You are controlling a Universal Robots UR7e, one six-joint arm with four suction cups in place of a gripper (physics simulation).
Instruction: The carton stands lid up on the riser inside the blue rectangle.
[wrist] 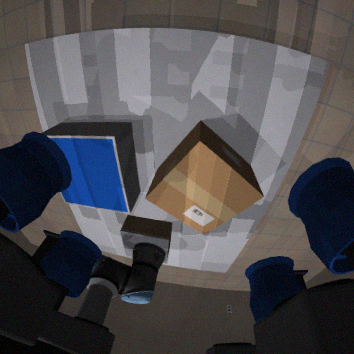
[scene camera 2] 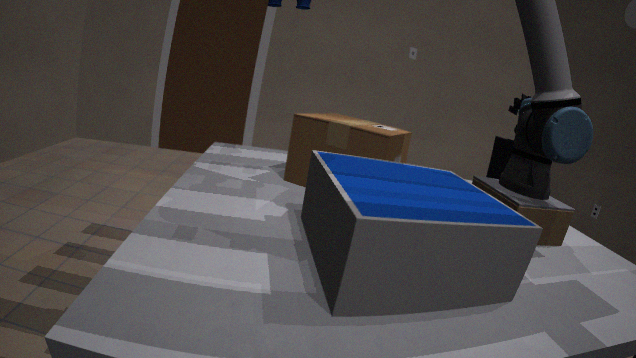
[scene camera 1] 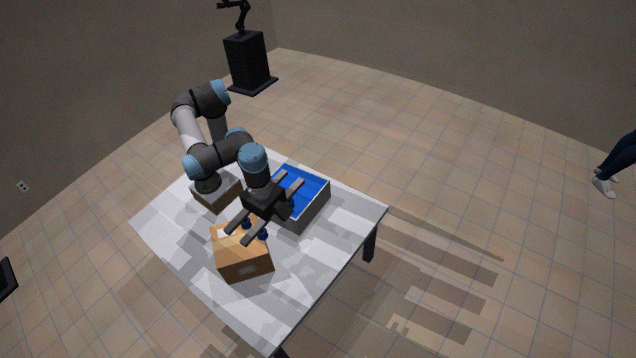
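Note:
The brown carton stands on the table with its taped, labelled top up, beside the riser and turned at an angle to it. The grey riser has a blue rectangle with a light border on top; no carton stands on it. My gripper is open, its four blue suction cups apart from the carton and holding nothing. It hangs above the table and hides parts of the carton and riser in scene camera 1.
The white table bears the carton, the riser and the arm's base block. Striped shadows cross it. A dark pedestal with another arm stands beyond. A person's legs show at the right edge.

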